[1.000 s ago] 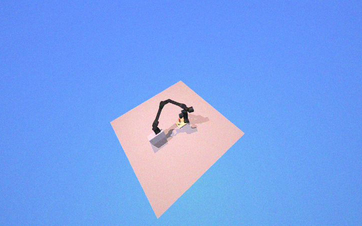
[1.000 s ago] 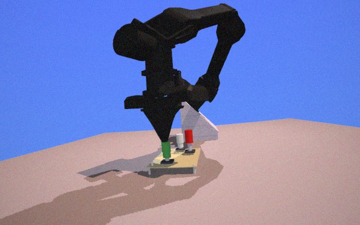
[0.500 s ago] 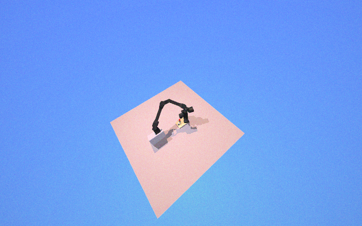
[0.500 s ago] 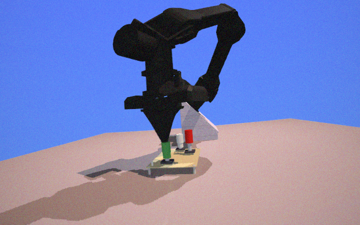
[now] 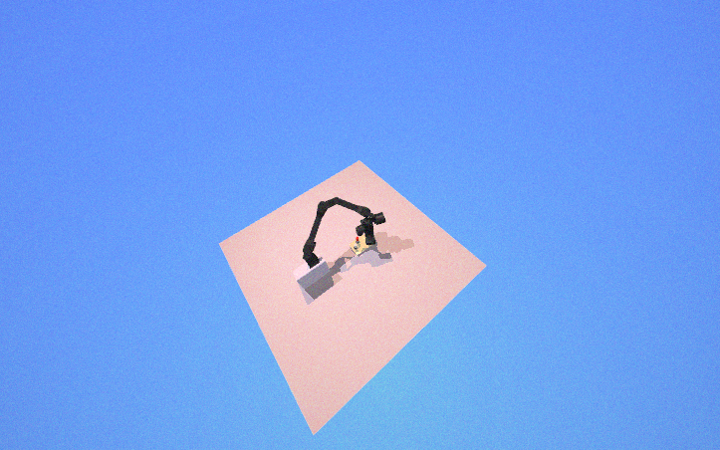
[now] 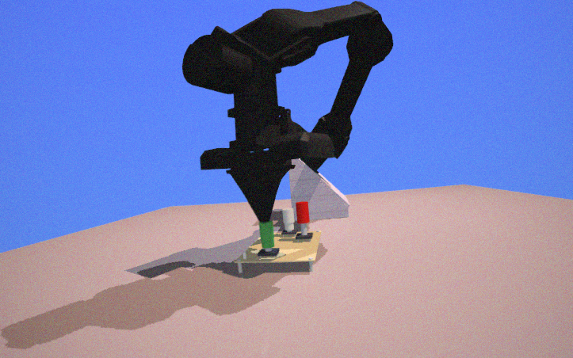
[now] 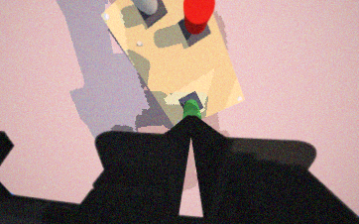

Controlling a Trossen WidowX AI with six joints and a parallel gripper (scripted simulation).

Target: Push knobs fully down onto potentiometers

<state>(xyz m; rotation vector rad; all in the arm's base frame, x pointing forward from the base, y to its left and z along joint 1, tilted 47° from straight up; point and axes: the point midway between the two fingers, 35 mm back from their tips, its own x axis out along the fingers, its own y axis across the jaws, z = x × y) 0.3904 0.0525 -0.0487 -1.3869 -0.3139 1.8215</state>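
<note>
Now: gripper tip 10 mm above the green knob. The rest, counted from my gripper tip: white knob (110 mm behind, 10 mm to the left, 10 mm below).
</note>
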